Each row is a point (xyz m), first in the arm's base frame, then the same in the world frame.
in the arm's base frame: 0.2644 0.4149 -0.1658
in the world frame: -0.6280 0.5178 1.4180
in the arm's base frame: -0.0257 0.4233 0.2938
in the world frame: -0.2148 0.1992 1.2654
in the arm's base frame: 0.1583 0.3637 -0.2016
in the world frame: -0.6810 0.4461 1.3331
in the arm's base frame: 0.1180 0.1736 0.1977
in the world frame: -0.3010 0.4412 1.1034
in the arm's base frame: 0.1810 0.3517 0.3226
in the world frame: -0.1601 0.4126 1.2784
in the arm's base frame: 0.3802 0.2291 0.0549
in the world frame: -0.4019 0.6731 1.2716
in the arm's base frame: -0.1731 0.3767 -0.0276
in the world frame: -0.5559 0.1203 1.1971
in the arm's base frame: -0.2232 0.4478 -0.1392
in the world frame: -0.6700 0.0587 1.2536
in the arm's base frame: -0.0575 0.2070 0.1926
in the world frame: -0.3296 0.2690 1.0654
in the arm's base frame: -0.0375 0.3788 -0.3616
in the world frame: -0.8665 0.2802 1.2859
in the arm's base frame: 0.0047 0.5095 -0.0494
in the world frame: -0.5457 0.2307 1.3906
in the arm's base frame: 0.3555 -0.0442 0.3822
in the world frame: -0.0947 0.7240 0.9792
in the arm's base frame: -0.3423 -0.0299 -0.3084
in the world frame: -0.8768 0.1623 0.7872
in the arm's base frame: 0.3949 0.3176 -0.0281
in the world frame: -0.4777 0.6601 1.3666
